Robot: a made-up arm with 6 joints. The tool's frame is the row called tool. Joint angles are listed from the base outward. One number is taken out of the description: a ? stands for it. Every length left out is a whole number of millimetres.
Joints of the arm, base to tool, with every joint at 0 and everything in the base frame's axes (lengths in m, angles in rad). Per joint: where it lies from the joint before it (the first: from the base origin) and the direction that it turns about. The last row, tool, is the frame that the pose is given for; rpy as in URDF.
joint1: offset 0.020 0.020 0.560 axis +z
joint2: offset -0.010 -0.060 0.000 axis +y
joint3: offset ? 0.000 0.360 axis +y
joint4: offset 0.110 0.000 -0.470 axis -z
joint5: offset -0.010 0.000 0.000 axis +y
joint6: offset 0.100 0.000 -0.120 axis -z
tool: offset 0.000 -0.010 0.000 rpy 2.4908 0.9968 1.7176
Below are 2 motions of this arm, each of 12 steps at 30 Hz.
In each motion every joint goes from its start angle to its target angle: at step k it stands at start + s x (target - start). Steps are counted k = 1, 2, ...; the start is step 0. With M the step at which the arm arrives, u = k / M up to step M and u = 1 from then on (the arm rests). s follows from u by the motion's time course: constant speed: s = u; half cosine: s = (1 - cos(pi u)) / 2; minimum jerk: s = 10 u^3 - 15 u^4 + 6 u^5.
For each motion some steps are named. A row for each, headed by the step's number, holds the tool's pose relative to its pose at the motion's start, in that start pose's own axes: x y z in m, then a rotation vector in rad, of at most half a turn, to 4 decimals.
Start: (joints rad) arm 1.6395 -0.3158 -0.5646 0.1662 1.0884 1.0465
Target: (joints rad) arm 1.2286 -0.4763 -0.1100 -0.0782 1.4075 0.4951
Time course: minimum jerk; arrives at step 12
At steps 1, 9, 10, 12:
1: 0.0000 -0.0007 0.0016 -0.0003 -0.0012 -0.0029
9: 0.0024 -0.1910 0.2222 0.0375 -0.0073 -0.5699
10: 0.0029 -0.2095 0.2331 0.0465 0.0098 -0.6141
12: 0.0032 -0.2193 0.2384 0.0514 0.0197 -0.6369

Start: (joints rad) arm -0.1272 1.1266 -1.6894 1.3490 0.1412 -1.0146
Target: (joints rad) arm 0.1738 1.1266 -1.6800 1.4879 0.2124 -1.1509
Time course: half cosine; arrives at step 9
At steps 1, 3, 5, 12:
1: 0.0053 0.0023 -0.0043 -0.0051 0.0089 -0.0011
3: 0.0434 0.0183 -0.0373 -0.0422 0.0742 -0.0087
5: 0.0985 0.0392 -0.0926 -0.0988 0.1740 -0.0204
12: 0.1602 0.0584 -0.1675 -0.1679 0.2964 -0.0344

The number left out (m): 0.060
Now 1 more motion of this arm.
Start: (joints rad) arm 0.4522 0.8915 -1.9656 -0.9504 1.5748 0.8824
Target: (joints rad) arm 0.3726 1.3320 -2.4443 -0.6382 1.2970 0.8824
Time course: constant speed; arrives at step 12
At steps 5, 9, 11, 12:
5: 0.0591 0.0425 -0.0105 0.0435 0.1373 0.1097
9: 0.1068 0.0691 -0.0195 0.0873 0.2396 0.2048
11: 0.1304 0.0797 -0.0241 0.1121 0.2880 0.2547
12: 0.1421 0.0843 -0.0263 0.1252 0.3115 0.2801

